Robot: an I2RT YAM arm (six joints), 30 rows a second.
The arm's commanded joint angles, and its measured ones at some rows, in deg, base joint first. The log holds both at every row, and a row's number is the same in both.
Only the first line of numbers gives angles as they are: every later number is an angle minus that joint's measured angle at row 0.
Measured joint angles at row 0:
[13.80 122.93 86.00 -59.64 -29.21 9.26]
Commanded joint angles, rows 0 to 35:
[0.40 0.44 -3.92 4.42 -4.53 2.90]
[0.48 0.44 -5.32 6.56 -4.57 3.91]
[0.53 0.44 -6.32 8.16 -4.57 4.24]
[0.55 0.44 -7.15 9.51 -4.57 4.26]
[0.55 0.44 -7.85 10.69 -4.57 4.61]
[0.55 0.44 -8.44 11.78 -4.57 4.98]
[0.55 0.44 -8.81 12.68 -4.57 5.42]
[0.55 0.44 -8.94 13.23 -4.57 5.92]
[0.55 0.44 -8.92 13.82 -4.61 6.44]
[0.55 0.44 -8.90 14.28 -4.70 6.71]
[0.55 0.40 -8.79 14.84 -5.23 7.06]
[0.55 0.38 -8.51 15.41 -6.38 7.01]
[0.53 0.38 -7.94 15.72 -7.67 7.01]
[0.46 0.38 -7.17 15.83 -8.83 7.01]
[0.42 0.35 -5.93 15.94 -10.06 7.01]
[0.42 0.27 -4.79 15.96 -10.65 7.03]
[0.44 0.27 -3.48 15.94 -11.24 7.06]
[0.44 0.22 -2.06 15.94 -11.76 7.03]
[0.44 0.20 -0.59 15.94 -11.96 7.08]
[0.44 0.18 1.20 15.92 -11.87 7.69]
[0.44 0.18 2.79 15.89 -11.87 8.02]
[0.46 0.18 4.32 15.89 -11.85 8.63]
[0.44 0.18 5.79 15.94 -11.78 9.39]
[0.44 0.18 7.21 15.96 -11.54 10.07]
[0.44 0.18 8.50 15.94 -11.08 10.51]
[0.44 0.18 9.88 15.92 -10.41 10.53]
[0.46 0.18 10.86 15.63 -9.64 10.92]
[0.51 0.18 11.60 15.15 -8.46 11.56]
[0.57 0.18 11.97 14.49 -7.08 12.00]
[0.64 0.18 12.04 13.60 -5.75 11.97]
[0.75 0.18 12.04 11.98 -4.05 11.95]
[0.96 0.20 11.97 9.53 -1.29 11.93]
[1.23 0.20 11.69 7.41 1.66 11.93]
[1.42 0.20 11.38 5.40 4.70 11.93]
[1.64 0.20 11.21 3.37 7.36 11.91]
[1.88 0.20 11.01 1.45 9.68 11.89]
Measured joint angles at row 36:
[0.77 0.00 11.47 3.85 0.30 11.12]
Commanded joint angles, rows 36 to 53:
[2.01 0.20 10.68 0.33 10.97 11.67]
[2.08 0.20 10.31 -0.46 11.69 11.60]
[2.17 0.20 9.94 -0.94 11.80 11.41]
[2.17 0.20 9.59 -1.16 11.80 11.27]
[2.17 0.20 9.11 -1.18 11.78 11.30]
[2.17 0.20 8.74 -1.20 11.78 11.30]
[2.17 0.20 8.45 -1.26 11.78 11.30]
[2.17 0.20 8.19 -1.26 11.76 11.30]
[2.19 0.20 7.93 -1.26 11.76 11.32]
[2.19 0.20 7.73 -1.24 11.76 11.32]
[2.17 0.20 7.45 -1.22 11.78 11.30]
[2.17 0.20 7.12 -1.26 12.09 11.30]
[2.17 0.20 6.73 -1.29 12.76 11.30]
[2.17 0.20 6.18 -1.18 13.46 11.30]
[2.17 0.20 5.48 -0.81 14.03 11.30]
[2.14 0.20 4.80 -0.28 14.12 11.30]
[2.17 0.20 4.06 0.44 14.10 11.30]
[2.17 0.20 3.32 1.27 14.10 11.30]
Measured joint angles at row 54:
[1.93 0.00 5.44 0.11 12.61 11.27]
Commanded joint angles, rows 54 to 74:
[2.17 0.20 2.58 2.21 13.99 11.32]
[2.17 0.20 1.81 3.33 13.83 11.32]
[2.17 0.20 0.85 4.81 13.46 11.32]
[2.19 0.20 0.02 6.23 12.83 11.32]
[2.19 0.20 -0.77 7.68 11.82 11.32]
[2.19 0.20 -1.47 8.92 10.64 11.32]
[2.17 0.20 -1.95 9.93 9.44 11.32]
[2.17 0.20 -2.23 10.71 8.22 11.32]
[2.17 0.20 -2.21 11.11 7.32 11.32]
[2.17 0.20 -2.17 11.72 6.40 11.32]
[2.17 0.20 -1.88 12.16 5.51 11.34]
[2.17 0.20 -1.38 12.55 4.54 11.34]
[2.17 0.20 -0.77 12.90 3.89 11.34]
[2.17 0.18 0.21 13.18 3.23 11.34]
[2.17 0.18 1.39 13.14 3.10 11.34]
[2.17 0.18 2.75 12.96 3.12 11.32]
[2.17 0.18 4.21 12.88 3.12 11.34]
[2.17 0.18 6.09 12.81 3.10 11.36]
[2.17 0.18 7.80 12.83 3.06 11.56]
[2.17 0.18 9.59 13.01 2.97 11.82]
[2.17 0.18 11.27 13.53 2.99 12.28]
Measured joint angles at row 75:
[1.82 0.07 5.83 12.75 4.57 11.45]
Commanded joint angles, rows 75 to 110:
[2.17 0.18 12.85 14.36 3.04 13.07]
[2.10 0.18 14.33 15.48 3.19 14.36]
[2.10 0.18 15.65 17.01 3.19 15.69]
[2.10 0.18 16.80 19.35 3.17 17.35]
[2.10 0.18 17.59 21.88 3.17 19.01]
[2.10 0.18 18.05 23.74 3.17 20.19]
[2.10 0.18 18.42 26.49 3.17 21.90]
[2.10 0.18 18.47 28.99 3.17 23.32]
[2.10 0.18 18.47 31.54 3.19 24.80]
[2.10 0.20 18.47 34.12 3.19 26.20]
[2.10 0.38 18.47 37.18 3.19 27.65]
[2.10 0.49 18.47 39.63 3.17 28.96]
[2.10 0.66 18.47 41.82 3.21 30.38]
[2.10 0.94 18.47 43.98 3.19 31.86]
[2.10 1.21 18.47 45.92 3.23 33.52]
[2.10 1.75 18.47 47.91 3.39 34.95]
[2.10 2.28 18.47 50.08 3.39 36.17]
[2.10 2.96 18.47 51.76 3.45 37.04]
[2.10 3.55 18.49 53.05 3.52 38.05]
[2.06 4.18 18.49 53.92 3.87 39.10]
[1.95 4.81 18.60 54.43 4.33 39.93]
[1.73 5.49 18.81 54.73 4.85 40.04]
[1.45 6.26 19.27 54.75 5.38 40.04]
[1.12 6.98 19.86 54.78 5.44 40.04]
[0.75 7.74 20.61 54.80 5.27 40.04]
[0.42 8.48 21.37 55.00 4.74 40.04]
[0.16 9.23 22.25 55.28 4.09 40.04]
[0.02 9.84 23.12 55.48 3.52 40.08]
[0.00 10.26 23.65 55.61 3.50 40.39]
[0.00 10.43 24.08 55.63 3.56 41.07]
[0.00 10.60 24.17 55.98 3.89 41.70]
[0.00 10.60 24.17 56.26 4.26 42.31]
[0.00 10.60 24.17 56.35 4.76 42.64]
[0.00 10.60 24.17 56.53 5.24 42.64]
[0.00 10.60 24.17 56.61 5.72 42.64]
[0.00 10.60 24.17 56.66 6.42 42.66]
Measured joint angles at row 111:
[-0.04 10.78 22.09 56.26 4.87 41.31]
